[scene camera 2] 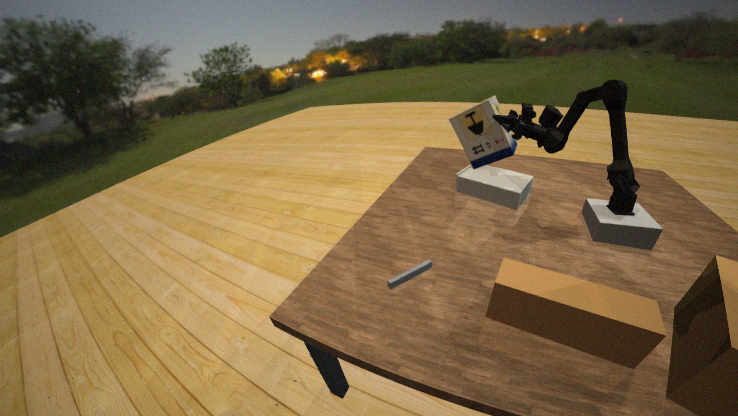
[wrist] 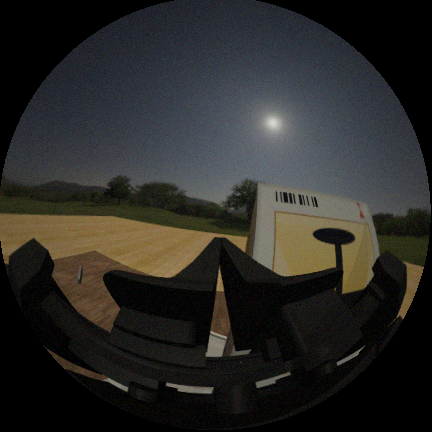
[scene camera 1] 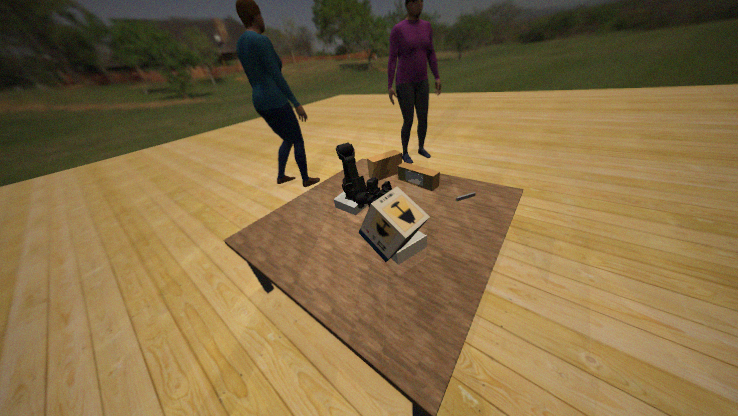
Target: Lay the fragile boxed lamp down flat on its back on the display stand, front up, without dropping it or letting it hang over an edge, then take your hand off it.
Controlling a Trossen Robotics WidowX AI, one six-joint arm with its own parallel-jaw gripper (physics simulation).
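Frame: origin at the arm's base, x up, y ahead, z left, level; millimetres.
Where they show: gripper, fingertip midpoint: (scene camera 2: 492, 116) (wrist: 218, 242); arm's base, link origin: (scene camera 2: 620, 210) (scene camera 1: 351, 196).
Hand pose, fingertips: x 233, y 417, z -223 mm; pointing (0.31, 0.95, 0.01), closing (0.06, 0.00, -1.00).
Observation:
Each offset is from my fingertips to the top centre of the thing. Level surfaces: height alone.
The boxed lamp (scene camera 1: 392, 220) (scene camera 2: 480, 132) (wrist: 318, 238) is a white carton with yellow lamp pictures and a blue bottom band. It stands tilted on one lower edge on the white display stand (scene camera 1: 410, 248) (scene camera 2: 491, 186), leaning away from the arm. My gripper (scene camera 1: 385, 186) (scene camera 2: 497, 119) (wrist: 218, 242) is shut with nothing between the fingers. Its closed tips are at the box's upper edge, on the arm's side; in the scene views they seem to touch it.
Two brown cardboard boxes @(dx -138, dy -393, dz +684 mm) (scene camera 1: 384, 163) @(dx -188, dy -116, dz +628 mm) (scene camera 1: 418, 175) stand at the table's back; one shows near in scene camera 2 (scene camera 2: 532, 301). A small grey bar @(dx -276, dy +225, dz +522 mm) (scene camera 1: 465, 196) (scene camera 2: 409, 273) (wrist: 79, 273) lies on the wooden table @(dx -298 mm) (scene camera 1: 326, 309) (scene camera 2: 429, 330). Two people (scene camera 1: 268, 82) (scene camera 1: 413, 74) stand behind on the deck.

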